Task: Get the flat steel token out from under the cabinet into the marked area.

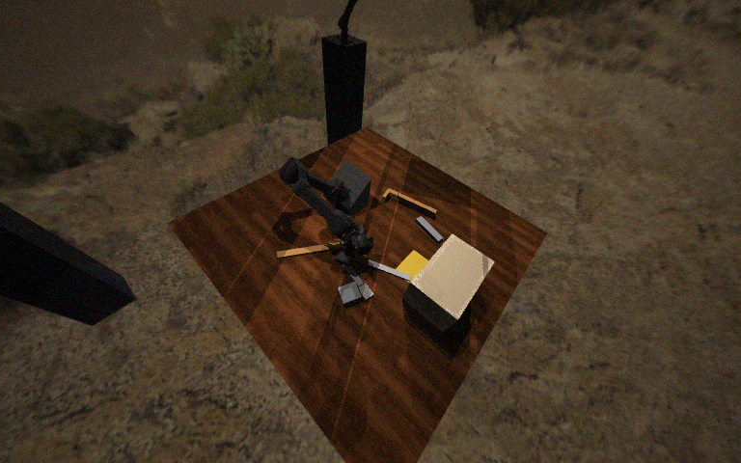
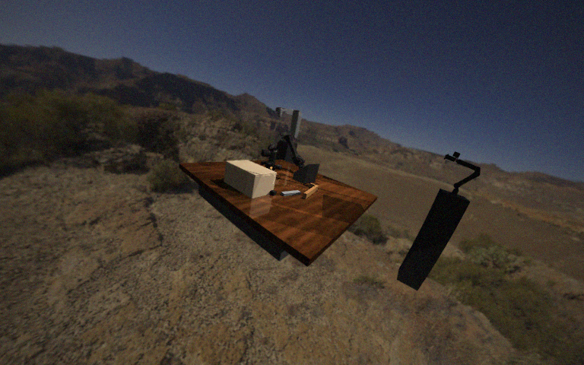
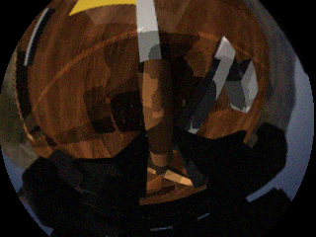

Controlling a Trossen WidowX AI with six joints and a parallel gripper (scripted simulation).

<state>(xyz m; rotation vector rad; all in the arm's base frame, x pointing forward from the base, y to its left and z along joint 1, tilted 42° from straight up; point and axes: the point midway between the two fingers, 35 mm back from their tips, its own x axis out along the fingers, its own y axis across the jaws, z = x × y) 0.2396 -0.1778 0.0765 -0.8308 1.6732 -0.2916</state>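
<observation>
Right now my gripper tip is 10 cm short of the grey scraper and 7 cm to the left of it. Also, from my gripper tip: wooden stick: 14 cm behind, 10 cm to the right; then grey block: 13 cm to the right, 12 cm ahead, 1 cm above; then grey bar: 38 cm to the left, 16 cm ahead.
</observation>
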